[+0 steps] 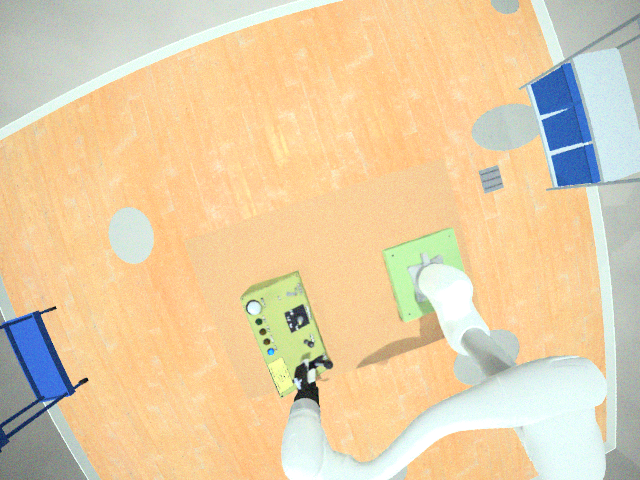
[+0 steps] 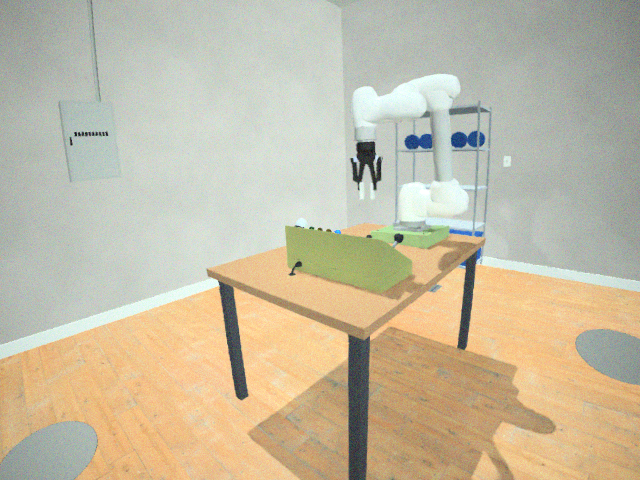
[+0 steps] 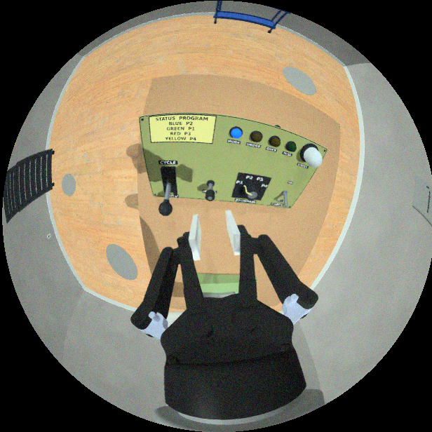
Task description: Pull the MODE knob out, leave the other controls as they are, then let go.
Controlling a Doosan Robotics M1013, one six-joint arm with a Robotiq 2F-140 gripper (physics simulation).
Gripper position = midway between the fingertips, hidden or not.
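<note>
The gripper point(image 2: 367, 199) is visible in the robot's scene, and image 1 point(image 1: 308, 365) and image 3 point(image 3: 212, 220) show the gripper as well.
</note>
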